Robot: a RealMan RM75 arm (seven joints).
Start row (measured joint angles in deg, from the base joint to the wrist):
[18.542 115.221 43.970 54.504 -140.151 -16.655 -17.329]
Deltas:
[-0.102 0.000 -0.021 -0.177 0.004 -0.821 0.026]
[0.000 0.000 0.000 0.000 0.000 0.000 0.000]
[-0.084 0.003 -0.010 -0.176 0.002 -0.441 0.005]
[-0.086 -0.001 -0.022 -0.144 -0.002 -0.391 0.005]
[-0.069 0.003 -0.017 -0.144 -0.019 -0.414 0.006]
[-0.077 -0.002 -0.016 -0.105 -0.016 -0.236 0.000]
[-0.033 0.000 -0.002 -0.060 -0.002 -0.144 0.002]
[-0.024 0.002 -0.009 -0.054 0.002 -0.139 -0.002]
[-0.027 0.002 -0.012 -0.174 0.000 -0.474 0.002]
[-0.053 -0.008 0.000 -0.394 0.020 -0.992 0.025]
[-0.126 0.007 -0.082 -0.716 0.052 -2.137 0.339]
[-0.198 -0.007 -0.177 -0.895 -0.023 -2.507 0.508]
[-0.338 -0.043 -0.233 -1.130 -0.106 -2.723 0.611]
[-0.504 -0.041 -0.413 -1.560 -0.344 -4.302 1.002]
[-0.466 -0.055 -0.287 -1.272 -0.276 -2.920 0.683]
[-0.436 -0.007 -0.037 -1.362 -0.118 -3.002 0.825]
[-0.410 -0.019 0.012 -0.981 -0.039 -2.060 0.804]
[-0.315 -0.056 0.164 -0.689 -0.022 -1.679 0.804]
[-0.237 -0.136 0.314 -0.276 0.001 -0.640 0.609]
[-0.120 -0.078 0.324 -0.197 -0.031 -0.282 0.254]
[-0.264 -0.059 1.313 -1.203 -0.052 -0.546 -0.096]
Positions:
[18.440 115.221 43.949 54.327 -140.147 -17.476 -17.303]
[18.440 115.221 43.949 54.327 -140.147 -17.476 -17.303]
[18.356 115.224 43.939 54.151 -140.145 -17.917 -17.298]
[18.270 115.223 43.917 54.007 -140.147 -18.308 -17.293]
[18.201 115.226 43.900 53.863 -140.166 -18.722 -17.287]
[18.124 115.224 43.884 53.758 -140.182 -18.958 -17.287]
[18.091 115.224 43.882 53.698 -140.184 -19.102 -17.285]
[18.067 115.226 43.873 53.644 -140.182 -19.241 -17.287]
[18.040 115.228 43.861 53.470 -140.182 -19.715 -17.285]
[17.987 115.220 43.861 53.076 -140.162 -20.707 -17.260]
[17.861 115.227 43.779 52.360 -140.110 -22.844 -16.921]
[17.663 115.220 43.602 51.465 -140.133 -25.351 -16.413]
[17.325 115.177 43.369 50.335 -140.239 -28.074 -15.802]
[16.821 115.136 42.956 48.775 -140.583 -32.376 -14.800]
[16.355 115.081 42.669 47.503 -140.859 -35.296 -14.117]
[15.919 115.074 42.632 46.141 -140.977 -38.298 -13.292]
[15.509 115.055 42.644 45.160 -141.016 -40.358 -12.488]
[15.194 114.999 42.808 44.471 -141.038 -42.037 -11.684]
[14.957 114.863 43.122 44.195 -141.037 -42.677 -11.075]
[14.837 114.785 43.446 43.998 -141.068 -42.959 -10.821]
[14.573 114.726 44.759 42.795 -141.120 -43.505 -10.917]

